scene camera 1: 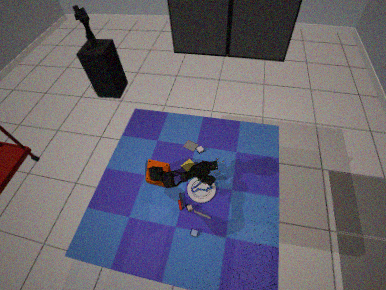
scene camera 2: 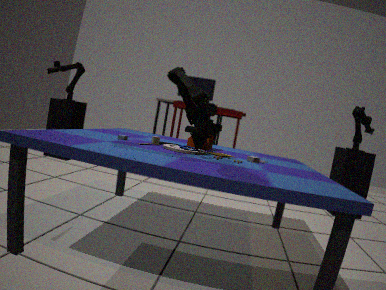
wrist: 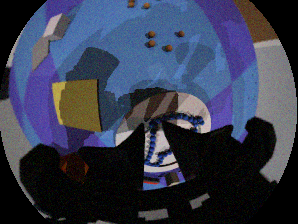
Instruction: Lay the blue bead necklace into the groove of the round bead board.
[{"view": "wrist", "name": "my gripper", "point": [153, 124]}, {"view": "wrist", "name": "yellow block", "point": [76, 102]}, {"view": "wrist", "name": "round bead board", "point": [162, 146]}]
